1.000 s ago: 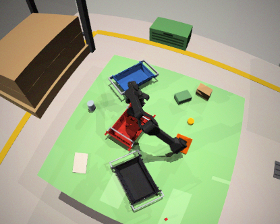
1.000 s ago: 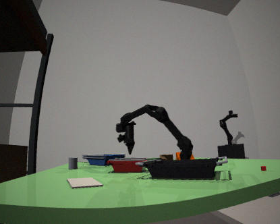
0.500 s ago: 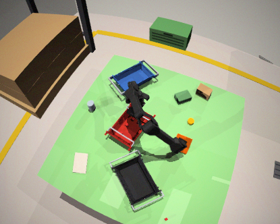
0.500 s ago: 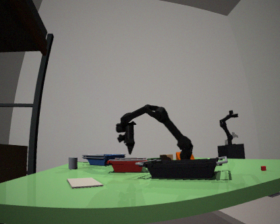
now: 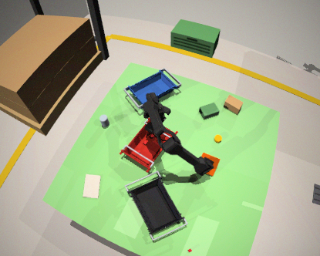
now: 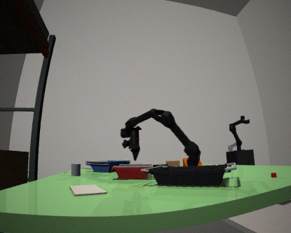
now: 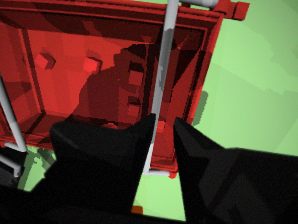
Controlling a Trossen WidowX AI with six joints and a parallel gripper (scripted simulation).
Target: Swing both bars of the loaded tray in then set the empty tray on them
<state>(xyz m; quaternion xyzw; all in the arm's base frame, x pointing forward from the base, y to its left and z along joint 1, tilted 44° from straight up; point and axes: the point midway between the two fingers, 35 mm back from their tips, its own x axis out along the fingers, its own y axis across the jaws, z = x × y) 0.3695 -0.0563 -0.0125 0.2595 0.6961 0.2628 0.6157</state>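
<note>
My gripper tip is now 24 cm past the black tray, 42 cm to the right of it and 4 cm above it. Also, from my gripper tip: yellow disc 35 cm behind, 17 cm to the right, 8 cm below; grey cylinder 35 cm ahead, 12 cm to the left, 5 cm below; green block 20 cm behind, 33 cm to the right, 7 cm below.
</note>
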